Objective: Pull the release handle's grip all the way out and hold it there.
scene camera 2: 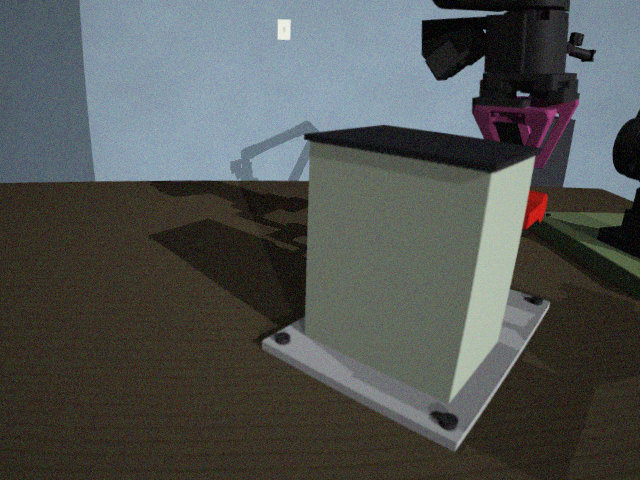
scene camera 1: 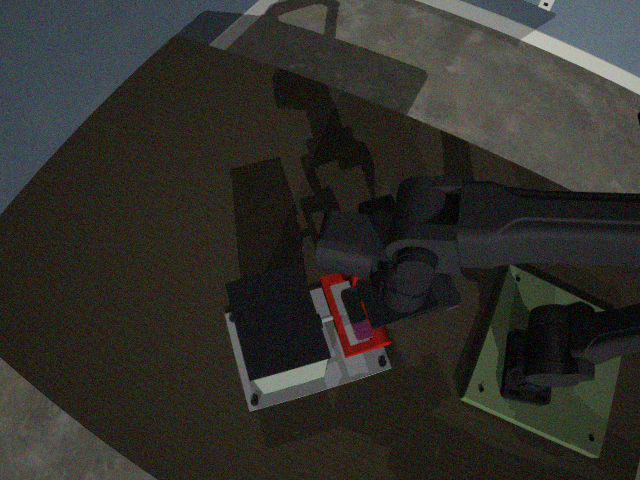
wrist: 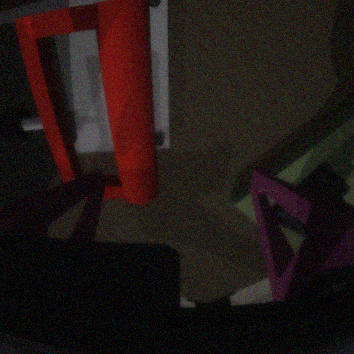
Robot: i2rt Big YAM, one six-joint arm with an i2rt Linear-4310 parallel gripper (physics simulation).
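The release handle (scene camera 1: 334, 305) (scene camera 2: 535, 209) is a red rectangular frame beside a pale box (scene camera 1: 292, 379) (scene camera 2: 398, 258) with a dark top. Its grip (wrist: 129, 110) is the thick outer bar, running up and down in the wrist view. A short pale rod (wrist: 33, 123) shows at the frame's inner bar. My gripper (scene camera 1: 408, 318) (scene camera 2: 521, 147) (wrist: 176, 177) is open and empty, with magenta fingers. In scene camera 2 the fingers show above the handle. In the wrist view the left fingertip overlaps the handle's lower end; the right one is well outside the grip. The box hides part of the fingers in scene camera 2.
The box stands on a grey base plate (scene camera 1: 361, 364) (scene camera 2: 330, 360) with dark bolts. A green tray (scene camera 1: 542, 421) (scene camera 2: 594, 222) (wrist: 300, 164) with a dark arm base in it stands to the right. Shadows of the arm and box fall across the dark table (scene camera 1: 129, 248) (scene camera 2: 129, 335).
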